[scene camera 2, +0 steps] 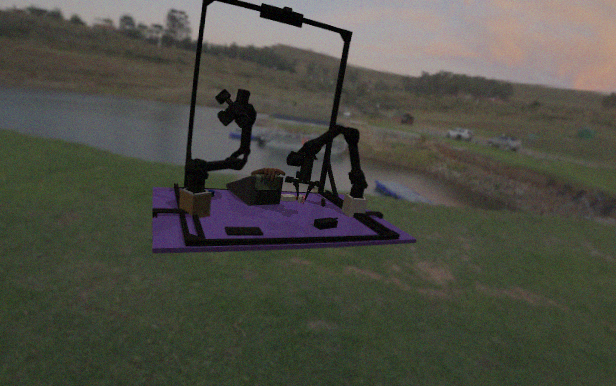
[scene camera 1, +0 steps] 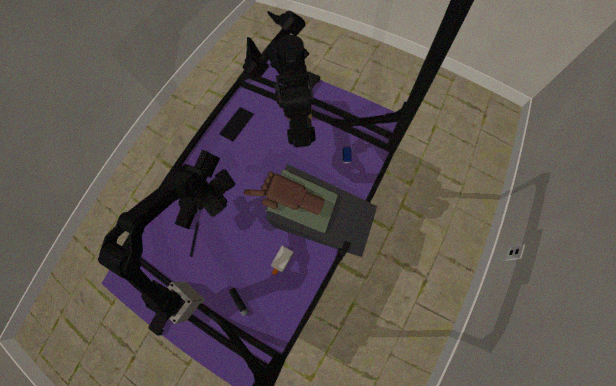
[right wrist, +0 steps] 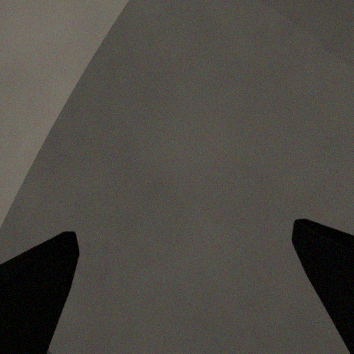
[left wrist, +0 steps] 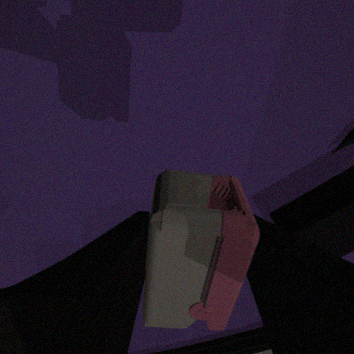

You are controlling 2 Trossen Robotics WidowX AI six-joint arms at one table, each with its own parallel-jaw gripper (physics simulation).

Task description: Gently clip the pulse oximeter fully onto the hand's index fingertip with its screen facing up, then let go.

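Places are measured from the left arm's base along level axes (x ahead, y left, z up), in millimetres.
Pixels of known places: left gripper, fingertip midpoint: [scene camera 2: 301, 199] [left wrist: 194, 223]; right gripper, fingertip midpoint: [scene camera 2: 227, 106] [scene camera 1: 258, 25] [right wrist: 186, 236]; left arm's base at its link origin: [scene camera 2: 356, 196] [scene camera 1: 173, 302]; right arm's base at its link origin: [scene camera 2: 195, 190].
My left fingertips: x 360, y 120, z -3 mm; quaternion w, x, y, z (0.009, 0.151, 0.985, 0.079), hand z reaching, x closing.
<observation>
Ahead of a thing's pixels: the offset from my left fingertips to its top centre. "spot": to the spot under its first point. Level surfaces: height alone.
My left gripper [scene camera 1: 211, 197] [scene camera 2: 303, 187] [left wrist: 194, 223] is shut on the pulse oximeter {3 mm ahead, 9 mm left, 22 mm up} [left wrist: 197, 253], a grey and dull-red clip, and holds it above the purple mat {102 mm down} [scene camera 1: 230, 260]. The scene views hide the oximeter under the gripper. The brown hand [scene camera 1: 287, 193] [scene camera 2: 268, 173] lies on a green pad {spot: 127 mm ahead, 306 mm right, 23 mm up} [scene camera 1: 306, 218] on a grey block [scene camera 1: 356, 226] [scene camera 2: 247, 189]. Its index finger [scene camera 1: 254, 192] points left toward my left gripper, with a gap between them. My right gripper [scene camera 1: 262, 32] [scene camera 2: 223, 107] [right wrist: 186, 236] is open and empty, raised high at the far end of the mat.
On the mat lie a blue cylinder {431 mm ahead, 268 mm right, 70 mm down} [scene camera 1: 346, 154], a white box with an orange tip {31 mm back, 307 mm right, 74 mm down} [scene camera 1: 282, 258], a flat black rectangle {spot: 296 mm ahead, 191 mm left, 94 mm down} [scene camera 1: 236, 123], a thin black stick {165 mm back, 8 mm left, 93 mm down} [scene camera 1: 194, 237] and a short black cylinder {233 mm back, 274 mm right, 75 mm down} [scene camera 1: 239, 301]. A black frame [scene camera 1: 421, 80] borders the mat.
</observation>
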